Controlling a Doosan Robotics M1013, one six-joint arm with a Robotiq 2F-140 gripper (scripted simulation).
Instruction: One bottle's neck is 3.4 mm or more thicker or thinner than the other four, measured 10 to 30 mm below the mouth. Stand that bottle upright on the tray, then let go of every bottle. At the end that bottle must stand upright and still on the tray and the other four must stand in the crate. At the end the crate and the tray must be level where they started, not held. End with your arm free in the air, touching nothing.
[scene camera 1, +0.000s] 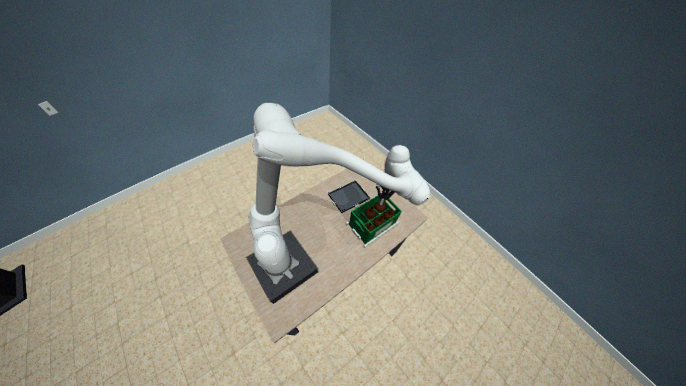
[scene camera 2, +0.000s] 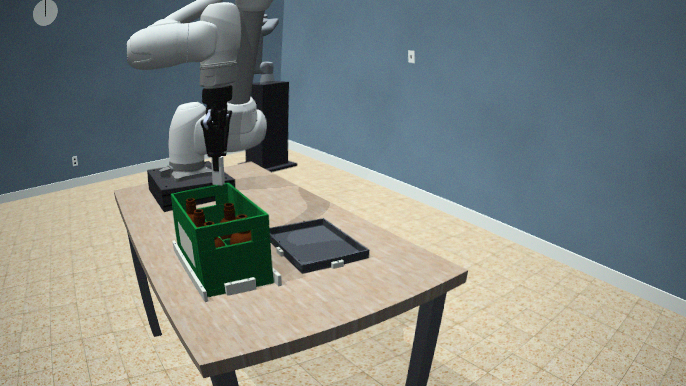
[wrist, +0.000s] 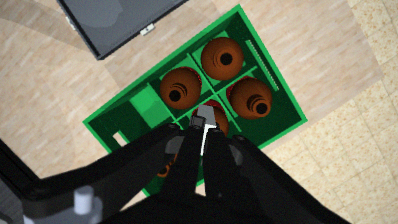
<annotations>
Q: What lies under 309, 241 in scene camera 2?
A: A dark tray.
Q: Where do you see my gripper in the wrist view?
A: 203, 116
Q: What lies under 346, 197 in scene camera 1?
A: A dark tray.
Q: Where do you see my gripper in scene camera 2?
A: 218, 183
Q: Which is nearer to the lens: the brown bottle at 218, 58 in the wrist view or the green crate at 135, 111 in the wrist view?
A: The brown bottle.
</annotations>
